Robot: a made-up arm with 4 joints. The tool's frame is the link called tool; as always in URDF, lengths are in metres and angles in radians. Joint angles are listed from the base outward. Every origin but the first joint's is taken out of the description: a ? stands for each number. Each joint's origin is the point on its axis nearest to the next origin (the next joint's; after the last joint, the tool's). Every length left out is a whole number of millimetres.
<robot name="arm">
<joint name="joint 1" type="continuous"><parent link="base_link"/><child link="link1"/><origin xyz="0.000 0.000 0.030" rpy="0.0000 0.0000 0.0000"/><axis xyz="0 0 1"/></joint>
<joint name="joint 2" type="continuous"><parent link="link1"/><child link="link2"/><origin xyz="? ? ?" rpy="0.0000 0.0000 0.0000"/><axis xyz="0 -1 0"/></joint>
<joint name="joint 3" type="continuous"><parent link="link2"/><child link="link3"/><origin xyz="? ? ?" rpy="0.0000 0.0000 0.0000"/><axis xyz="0 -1 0"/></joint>
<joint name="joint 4" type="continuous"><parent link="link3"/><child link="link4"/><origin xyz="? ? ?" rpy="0.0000 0.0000 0.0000"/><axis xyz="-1 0 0"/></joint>
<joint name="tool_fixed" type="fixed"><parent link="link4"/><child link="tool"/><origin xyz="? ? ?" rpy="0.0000 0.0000 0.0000"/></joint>
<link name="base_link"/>
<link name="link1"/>
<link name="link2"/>
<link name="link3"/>
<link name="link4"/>
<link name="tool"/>
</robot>
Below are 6 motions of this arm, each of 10 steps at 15 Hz.
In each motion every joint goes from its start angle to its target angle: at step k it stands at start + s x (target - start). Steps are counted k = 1, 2, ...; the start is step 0. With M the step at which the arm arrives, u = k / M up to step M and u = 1 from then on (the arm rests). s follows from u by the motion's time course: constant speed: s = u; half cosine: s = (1 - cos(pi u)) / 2; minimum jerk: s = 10 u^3 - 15 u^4 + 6 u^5.
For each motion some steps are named. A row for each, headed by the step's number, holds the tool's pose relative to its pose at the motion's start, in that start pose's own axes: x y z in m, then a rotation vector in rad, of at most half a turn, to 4 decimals.
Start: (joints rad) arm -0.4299 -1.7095 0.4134 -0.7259
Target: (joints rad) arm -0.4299 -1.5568 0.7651 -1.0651
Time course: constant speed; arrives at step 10
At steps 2, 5, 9, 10:
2: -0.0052 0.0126 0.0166 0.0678 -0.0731 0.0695
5: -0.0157 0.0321 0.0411 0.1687 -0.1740 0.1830
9: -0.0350 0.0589 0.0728 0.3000 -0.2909 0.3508
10: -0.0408 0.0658 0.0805 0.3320 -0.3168 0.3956

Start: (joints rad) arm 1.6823 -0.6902 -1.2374 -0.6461
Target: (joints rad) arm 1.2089 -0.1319 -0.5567 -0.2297
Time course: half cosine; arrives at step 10
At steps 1, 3, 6, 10:
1: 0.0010 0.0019 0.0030 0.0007 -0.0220 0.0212
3: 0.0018 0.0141 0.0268 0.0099 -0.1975 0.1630
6: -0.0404 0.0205 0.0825 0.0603 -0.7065 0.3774
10: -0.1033 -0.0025 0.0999 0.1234 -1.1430 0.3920

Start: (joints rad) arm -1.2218 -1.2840 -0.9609 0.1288
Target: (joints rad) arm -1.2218 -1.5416 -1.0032 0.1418
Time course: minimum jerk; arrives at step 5
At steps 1, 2, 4, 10:
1: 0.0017 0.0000 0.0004 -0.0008 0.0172 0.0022
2: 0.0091 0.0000 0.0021 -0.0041 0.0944 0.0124
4: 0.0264 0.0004 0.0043 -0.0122 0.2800 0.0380
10: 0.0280 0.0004 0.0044 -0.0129 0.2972 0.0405

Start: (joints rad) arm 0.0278 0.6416 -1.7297 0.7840
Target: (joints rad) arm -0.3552 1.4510 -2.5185 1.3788
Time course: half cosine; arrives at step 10
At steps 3, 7, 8, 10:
3: 0.0296 0.0448 -0.0165 -0.0527 0.0247 -0.0276
7: 0.1598 0.1515 -0.0315 -0.2032 0.1135 -0.0887
8: 0.1903 0.1652 -0.0303 -0.2315 0.1329 -0.0969
10: 0.2177 0.1748 -0.0286 -0.2558 0.1501 -0.1030

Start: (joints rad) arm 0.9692 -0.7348 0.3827 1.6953
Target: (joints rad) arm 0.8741 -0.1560 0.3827 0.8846
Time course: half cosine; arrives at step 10
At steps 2, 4, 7, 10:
2: -0.0149 -0.0205 -0.0088 0.0803 0.0133 -0.0543
4: -0.0608 -0.0681 -0.0323 0.2873 0.0289 -0.2011
7: -0.1627 -0.1268 -0.0720 0.6411 -0.0162 -0.4734
10: -0.2149 -0.1410 -0.0876 0.7929 -0.0697 -0.5985

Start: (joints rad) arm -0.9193 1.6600 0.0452 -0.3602
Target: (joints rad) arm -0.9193 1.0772 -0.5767 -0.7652
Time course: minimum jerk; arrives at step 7
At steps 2, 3, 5, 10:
2: 0.0182 -0.0170 -0.0369 0.0585 0.1613 -0.0662
3: 0.0306 -0.0426 -0.0934 0.1465 0.4023 -0.1868
5: 0.0008 -0.0877 -0.1939 0.3151 0.8914 -0.5263
10: -0.0188 -0.0965 -0.2130 0.3545 1.0252 -0.6466

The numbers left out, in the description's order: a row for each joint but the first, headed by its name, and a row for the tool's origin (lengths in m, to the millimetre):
joint 2: 0.040 0.070 0.000
joint 3: -0.080 0.000 0.320
joint 4: 0.240 0.000 -0.080
tool: 0.000 -0.040 0.070

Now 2 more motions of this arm.
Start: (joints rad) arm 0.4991 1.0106 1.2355 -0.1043
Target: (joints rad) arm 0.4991 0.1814 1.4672 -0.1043
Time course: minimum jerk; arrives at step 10
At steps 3, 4, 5, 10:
3: 0.0193 -0.0065 -0.0618 0.0000 0.0969 -0.0101
4: 0.0305 -0.0128 -0.1223 0.0000 0.1886 -0.0197
5: 0.0346 -0.0205 -0.1954 0.0000 0.2971 -0.0311
10: -0.0059 -0.0411 -0.3925 0.0000 0.5943 -0.0622

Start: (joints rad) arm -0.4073 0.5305 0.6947 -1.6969
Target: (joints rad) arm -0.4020 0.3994 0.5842 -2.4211
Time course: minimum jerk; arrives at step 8
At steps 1, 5, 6, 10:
1: 0.0001 -0.0020 -0.0003 0.0117 -0.0005 -0.0038
5: -0.0031 -0.0836 -0.0230 0.5270 -0.0656 -0.1646
6: -0.0057 -0.1003 -0.0305 0.6509 -0.0941 -0.1994
10: -0.0075 -0.1097 -0.0353 0.7254 -0.1137 -0.2193

